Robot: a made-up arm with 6 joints.
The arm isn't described. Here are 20 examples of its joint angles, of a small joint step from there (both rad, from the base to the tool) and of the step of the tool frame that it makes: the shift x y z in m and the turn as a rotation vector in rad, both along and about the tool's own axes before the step.
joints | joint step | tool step
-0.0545 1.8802 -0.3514 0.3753 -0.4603 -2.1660 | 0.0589 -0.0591 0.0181 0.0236 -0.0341 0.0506 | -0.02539 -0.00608 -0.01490 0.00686 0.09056 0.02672
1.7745 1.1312 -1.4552 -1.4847 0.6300 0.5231 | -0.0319 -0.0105 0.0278 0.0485 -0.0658 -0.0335 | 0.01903 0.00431 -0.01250 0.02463 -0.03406 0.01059
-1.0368 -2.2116 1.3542 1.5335 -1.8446 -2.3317 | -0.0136 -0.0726 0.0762 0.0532 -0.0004 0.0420 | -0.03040 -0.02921 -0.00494 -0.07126 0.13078 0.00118
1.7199 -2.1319 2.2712 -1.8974 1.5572 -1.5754 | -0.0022 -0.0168 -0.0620 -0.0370 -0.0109 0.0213 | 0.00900 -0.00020 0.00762 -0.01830 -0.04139 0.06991
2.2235 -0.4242 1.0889 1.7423 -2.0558 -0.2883 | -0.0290 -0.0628 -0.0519 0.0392 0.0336 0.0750 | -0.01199 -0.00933 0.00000 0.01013 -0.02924 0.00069
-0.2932 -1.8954 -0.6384 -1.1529 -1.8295 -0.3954 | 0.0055 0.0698 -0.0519 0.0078 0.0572 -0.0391 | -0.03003 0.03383 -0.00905 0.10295 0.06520 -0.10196
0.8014 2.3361 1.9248 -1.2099 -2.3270 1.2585 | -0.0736 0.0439 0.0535 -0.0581 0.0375 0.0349 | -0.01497 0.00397 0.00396 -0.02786 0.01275 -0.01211
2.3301 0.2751 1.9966 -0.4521 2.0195 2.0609 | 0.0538 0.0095 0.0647 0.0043 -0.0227 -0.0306 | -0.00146 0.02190 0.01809 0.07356 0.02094 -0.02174
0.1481 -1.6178 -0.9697 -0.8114 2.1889 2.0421 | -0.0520 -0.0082 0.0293 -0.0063 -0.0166 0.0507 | 0.01027 0.01419 -0.02096 0.00789 -0.04876 0.03272
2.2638 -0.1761 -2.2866 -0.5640 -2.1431 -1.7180 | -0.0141 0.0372 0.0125 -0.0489 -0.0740 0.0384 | -0.02681 0.00852 0.00074 -0.00134 0.02746 0.16868
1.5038 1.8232 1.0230 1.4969 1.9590 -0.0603 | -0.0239 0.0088 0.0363 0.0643 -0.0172 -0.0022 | -0.00742 -0.00698 0.00505 -0.01876 -0.02628 -0.06618
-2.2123 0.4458 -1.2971 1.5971 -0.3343 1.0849 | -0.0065 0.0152 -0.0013 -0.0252 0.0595 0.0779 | -0.00779 -0.00468 0.00553 -0.01729 0.00375 0.04476
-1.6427 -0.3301 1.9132 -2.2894 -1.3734 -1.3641 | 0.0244 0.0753 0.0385 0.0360 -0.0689 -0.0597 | -0.00704 0.01960 -0.00911 0.03874 0.01511 -0.04164
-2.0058 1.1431 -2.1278 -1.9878 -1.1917 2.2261 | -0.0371 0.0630 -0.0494 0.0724 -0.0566 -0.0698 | 0.03718 -0.02909 -0.03103 -0.06261 -0.09359 -0.04903
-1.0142 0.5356 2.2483 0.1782 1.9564 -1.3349 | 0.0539 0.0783 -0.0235 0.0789 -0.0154 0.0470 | 0.00169 0.02159 0.00092 0.11379 -0.01712 -0.02138
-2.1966 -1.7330 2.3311 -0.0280 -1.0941 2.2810 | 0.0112 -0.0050 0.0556 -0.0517 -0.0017 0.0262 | -0.01774 -0.03557 0.00049 -0.05517 0.02671 0.07308
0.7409 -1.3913 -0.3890 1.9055 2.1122 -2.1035 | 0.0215 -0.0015 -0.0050 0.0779 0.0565 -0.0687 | 0.02394 -0.00637 -0.00057 -0.00240 0.01830 -0.19149
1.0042 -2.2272 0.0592 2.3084 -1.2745 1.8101 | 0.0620 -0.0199 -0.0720 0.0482 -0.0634 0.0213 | -0.01153 -0.00348 0.02731 -0.00236 0.07068 -0.00296
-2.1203 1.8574 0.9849 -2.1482 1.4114 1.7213 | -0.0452 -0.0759 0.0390 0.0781 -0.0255 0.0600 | 0.02976 0.00610 -0.02831 -0.06865 -0.09781 -0.02363
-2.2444 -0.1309 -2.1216 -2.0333 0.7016 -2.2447 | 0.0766 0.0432 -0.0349 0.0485 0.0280 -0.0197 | 0.06532 0.00227 0.01146 0.01162 -0.10340 -0.13006
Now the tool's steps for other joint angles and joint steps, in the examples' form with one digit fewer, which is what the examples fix.
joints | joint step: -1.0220 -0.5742 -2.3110 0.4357 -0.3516 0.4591 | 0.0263 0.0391 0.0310 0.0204 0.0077 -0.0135
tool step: 0.0035 -0.0027 -0.0008 -0.0166 -0.0215 -0.0460
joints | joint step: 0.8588 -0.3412 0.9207 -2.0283 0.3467 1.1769 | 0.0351 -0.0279 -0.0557 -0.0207 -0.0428 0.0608
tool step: 0.0105 -0.0175 -0.0086 0.0344 -0.0264 0.1354
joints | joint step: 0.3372 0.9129 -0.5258 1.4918 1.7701 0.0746 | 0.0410 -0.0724 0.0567 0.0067 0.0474 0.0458
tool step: -0.0241 -0.0351 0.0303 -0.1309 0.0338 -0.0003
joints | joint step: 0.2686 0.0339 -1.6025 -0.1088 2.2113 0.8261 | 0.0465 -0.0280 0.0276 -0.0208 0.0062 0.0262
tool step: -0.0098 0.0208 -0.0097 0.0614 0.0385 0.0390
